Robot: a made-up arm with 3 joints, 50 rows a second.
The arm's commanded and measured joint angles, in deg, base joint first. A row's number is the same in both.
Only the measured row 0 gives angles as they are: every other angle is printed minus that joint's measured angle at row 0.
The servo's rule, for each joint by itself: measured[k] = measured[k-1] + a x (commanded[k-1-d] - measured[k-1]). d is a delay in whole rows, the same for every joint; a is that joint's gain. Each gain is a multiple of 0.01, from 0.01 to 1. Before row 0 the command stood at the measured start. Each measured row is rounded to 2 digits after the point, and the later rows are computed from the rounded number. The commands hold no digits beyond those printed.
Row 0, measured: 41.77 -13.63 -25.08
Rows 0 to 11, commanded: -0.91 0.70 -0.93; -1.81 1.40 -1.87; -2.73 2.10 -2.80; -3.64 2.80 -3.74; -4.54 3.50 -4.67; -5.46 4.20 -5.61; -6.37 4.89 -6.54; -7.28 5.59 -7.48; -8.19 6.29 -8.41; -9.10 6.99 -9.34; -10.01 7.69 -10.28; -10.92 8.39 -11.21
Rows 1 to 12, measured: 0.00 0.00 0.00; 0.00 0.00 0.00; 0.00 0.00 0.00; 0.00 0.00 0.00; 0.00 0.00 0.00; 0.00 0.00 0.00; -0.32 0.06 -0.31; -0.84 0.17 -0.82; -1.50 0.32 -1.47; -2.25 0.52 -2.22; -3.05 0.76 -3.03; -3.89 1.04 -3.88
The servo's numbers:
d 6
a 0.35 0.08 0.33

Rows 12 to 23, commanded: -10.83 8.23 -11.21; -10.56 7.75 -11.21; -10.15 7.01 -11.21; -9.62 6.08 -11.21; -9.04 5.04 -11.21; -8.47 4.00 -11.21; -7.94 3.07 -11.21; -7.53 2.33 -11.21; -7.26 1.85 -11.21; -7.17 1.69 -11.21; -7.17 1.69 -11.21; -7.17 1.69 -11.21
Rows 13 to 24, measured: -4.76 1.35 -4.76; -5.64 1.69 -5.66; -6.53 2.06 -6.57; -7.43 2.45 -7.48; -8.33 2.87 -8.40; -9.24 3.31 -9.33; -9.80 3.70 -9.95; -10.07 4.02 -10.37; -10.10 4.26 -10.65; -9.93 4.41 -10.83; -9.62 4.46 -10.96; -9.22 4.42 -11.04
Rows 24 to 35, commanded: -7.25 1.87 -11.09; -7.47 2.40 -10.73; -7.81 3.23 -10.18; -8.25 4.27 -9.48; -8.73 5.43 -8.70; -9.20 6.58 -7.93; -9.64 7.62 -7.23; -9.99 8.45 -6.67; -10.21 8.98 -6.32; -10.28 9.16 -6.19; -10.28 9.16 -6.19; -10.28 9.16 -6.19
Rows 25 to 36, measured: -8.77 4.31 -11.10; -8.34 4.15 -11.14; -7.96 3.97 -11.16; -7.68 3.79 -11.18; -7.50 3.62 -11.19; -7.38 3.47 -11.20; -7.33 3.34 -11.16; -7.38 3.26 -11.02; -7.53 3.26 -10.74; -7.78 3.34 -10.32; -8.11 3.51 -9.79; -8.49 3.76 -9.18
